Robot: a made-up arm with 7 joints. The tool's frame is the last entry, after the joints.
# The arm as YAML. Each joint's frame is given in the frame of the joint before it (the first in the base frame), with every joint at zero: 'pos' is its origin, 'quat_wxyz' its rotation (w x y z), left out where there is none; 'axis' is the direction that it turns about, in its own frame. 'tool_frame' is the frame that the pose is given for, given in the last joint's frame.
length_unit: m
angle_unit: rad
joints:
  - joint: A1
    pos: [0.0, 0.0, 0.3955]
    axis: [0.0, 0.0, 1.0]
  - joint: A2
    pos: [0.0, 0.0, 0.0]
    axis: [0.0, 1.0, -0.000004]
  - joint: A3
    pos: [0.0, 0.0, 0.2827]
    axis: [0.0, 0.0, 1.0]
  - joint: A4
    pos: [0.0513, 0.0, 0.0]
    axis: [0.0, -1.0, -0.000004]
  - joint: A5
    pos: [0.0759, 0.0, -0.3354]
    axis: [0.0, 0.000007, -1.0]
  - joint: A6
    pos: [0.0, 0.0, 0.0]
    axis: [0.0, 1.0, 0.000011]
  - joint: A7
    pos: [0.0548, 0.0, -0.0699]
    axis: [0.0, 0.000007, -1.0]
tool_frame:
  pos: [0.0, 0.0, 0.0]
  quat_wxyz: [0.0, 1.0, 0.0, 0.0]
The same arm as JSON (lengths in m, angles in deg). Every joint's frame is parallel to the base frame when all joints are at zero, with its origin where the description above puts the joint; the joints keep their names.
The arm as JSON. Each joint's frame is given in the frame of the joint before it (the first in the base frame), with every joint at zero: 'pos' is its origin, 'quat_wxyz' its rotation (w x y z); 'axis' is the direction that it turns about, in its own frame. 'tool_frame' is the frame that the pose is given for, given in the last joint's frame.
{
  "length_unit": "m",
  "angle_unit": "deg",
  "joints": [
    {
      "joint": "A1",
      "pos": [
        0.0,
        0.0,
        0.3955
      ],
      "quat_wxyz": [
        1.0,
        0.0,
        0.0,
        0.0
      ],
      "axis": [
        0.0,
        0.0,
        1.0
      ]
    },
    {
      "joint": "A2",
      "pos": [
        0.0,
        0.0,
        0.0
      ],
      "quat_wxyz": [
        1.0,
        0.0,
        0.0,
        0.0
      ],
      "axis": [
        0.0,
        1.0,
        0.0
      ]
    },
    {
      "joint": "A3",
      "pos": [
        0.0,
        0.0,
        0.2827
      ],
      "quat_wxyz": [
        1.0,
        0.0,
        0.0,
        0.0
      ],
      "axis": [
        0.0,
        0.0,
        1.0
      ]
    },
    {
      "joint": "A4",
      "pos": [
        0.0513,
        0.0,
        0.0
      ],
      "quat_wxyz": [
        1.0,
        0.0,
        0.0,
        0.0
      ],
      "axis": [
        0.0,
        -1.0,
        0.0
      ]
    },
    {
      "joint": "A5",
      "pos": [
        0.0759,
        0.0,
        -0.3354
      ],
      "quat_wxyz": [
        1.0,
        0.0,
        0.0,
        0.0
      ],
      "axis": [
        0.0,
        0.0,
        -1.0
      ]
    },
    {
      "joint": "A6",
      "pos": [
        0.0,
        0.0,
        0.0
      ],
      "quat_wxyz": [
        1.0,
        0.0,
        0.0,
        0.0
      ],
      "axis": [
        0.0,
        1.0,
        0.0
      ]
    },
    {
      "joint": "A7",
      "pos": [
        0.0548,
        0.0,
        -0.0699
      ],
      "quat_wxyz": [
        1.0,
        0.0,
        0.0,
        0.0
      ],
      "axis": [
        0.0,
        0.0,
        -1.0
      ]
    }
  ],
  "tool_frame": {
    "pos": [
      0.0,
      0.0,
      0.0
    ],
    "quat_wxyz": [
      0.0,
      1.0,
      0.0,
      0.0
    ]
  }
}

